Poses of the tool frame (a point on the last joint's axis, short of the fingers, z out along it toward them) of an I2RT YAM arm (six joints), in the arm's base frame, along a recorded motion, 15 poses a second.
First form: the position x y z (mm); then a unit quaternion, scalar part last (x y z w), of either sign.
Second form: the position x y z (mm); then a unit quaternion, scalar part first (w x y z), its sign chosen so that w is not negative. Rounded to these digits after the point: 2 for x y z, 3 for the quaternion.
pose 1, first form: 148.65 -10.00 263.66 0.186 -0.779 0.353 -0.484
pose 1, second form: 148.65 -10.00 263.66 0.484 -0.186 0.779 -0.353
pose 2, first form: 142.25 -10.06 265.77 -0.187 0.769 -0.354 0.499
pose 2, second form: 142.25 -10.06 265.77 0.499 -0.187 0.769 -0.354
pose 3, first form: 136.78 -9.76 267.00 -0.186 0.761 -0.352 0.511
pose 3, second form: 136.78 -9.76 267.00 0.511 -0.186 0.761 -0.352
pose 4, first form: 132.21 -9.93 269.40 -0.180 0.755 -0.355 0.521
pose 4, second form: 132.21 -9.93 269.40 0.521 -0.180 0.755 -0.355
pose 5, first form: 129.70 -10.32 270.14 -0.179 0.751 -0.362 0.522
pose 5, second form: 129.70 -10.32 270.14 0.522 -0.179 0.751 -0.362
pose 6, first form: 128.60 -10.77 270.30 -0.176 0.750 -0.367 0.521
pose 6, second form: 128.60 -10.77 270.30 0.521 -0.176 0.750 -0.367
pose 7, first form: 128.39 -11.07 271.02 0.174 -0.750 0.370 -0.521
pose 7, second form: 128.39 -11.07 271.02 0.521 -0.174 0.750 -0.370
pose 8, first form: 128.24 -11.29 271.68 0.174 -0.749 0.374 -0.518
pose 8, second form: 128.24 -11.29 271.68 0.518 -0.174 0.749 -0.374
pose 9, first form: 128.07 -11.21 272.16 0.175 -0.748 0.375 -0.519
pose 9, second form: 128.07 -11.21 272.16 0.519 -0.175 0.748 -0.375
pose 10, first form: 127.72 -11.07 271.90 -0.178 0.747 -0.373 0.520
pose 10, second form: 127.72 -11.07 271.90 0.520 -0.178 0.747 -0.373
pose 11, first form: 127.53 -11.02 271.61 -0.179 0.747 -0.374 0.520
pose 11, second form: 127.53 -11.02 271.61 0.520 -0.179 0.747 -0.374
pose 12, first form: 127.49 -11.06 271.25 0.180 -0.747 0.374 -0.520
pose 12, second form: 127.49 -11.06 271.25 0.520 -0.180 0.747 -0.374
